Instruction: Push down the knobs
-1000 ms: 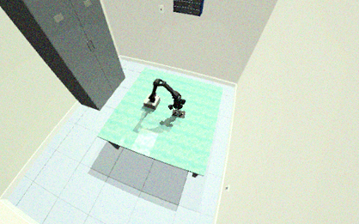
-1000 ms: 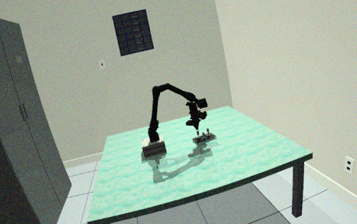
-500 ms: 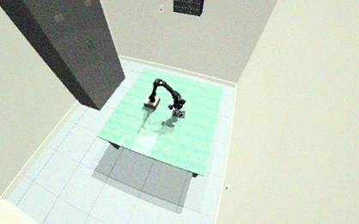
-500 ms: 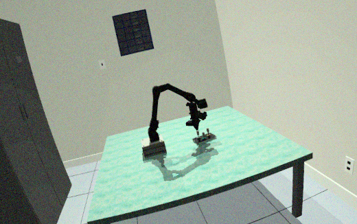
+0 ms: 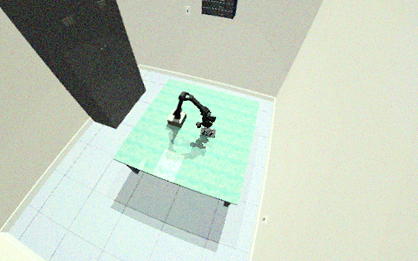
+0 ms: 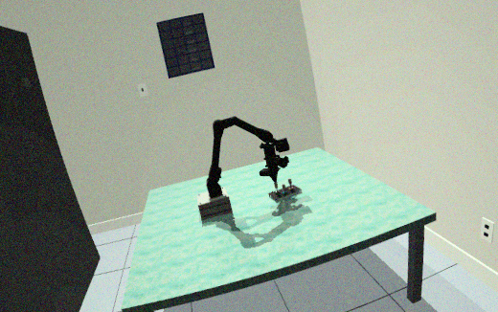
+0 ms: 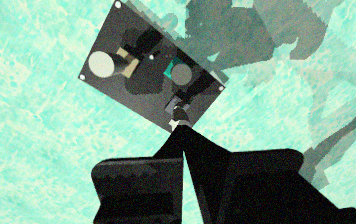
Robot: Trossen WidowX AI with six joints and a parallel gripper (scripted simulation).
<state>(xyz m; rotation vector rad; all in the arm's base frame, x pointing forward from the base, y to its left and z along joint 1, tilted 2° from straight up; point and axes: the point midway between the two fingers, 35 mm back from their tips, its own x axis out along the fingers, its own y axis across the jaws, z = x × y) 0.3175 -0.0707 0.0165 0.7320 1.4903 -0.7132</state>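
My gripper tip is now 3 cm short of the grey round knob, 4 cm to the left of it and 3 cm above it. Round my gripper tip: teal potentiometer (3 cm ahead, 4 cm to the right, 4 cm below).
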